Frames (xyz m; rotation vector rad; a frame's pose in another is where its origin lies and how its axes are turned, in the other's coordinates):
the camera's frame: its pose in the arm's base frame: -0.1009 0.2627 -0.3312 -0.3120 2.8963 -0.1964
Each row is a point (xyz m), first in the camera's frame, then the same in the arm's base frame.
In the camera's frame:
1: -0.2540 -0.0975 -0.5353
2: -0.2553 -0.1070 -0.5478
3: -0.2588 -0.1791 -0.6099
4: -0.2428 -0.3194 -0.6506
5: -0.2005 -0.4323 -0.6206
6: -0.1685 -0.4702 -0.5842
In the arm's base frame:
1: 0.0356 0.2832 0.2532
2: 0.0358 0.2756 0.2670
3: 0.0387 0.2133 0.3389
4: 0.0413 0.0783 0.3968
5: 0.0300 -0.0438 0.3767
6: 0.0153 -0.0916 0.3409

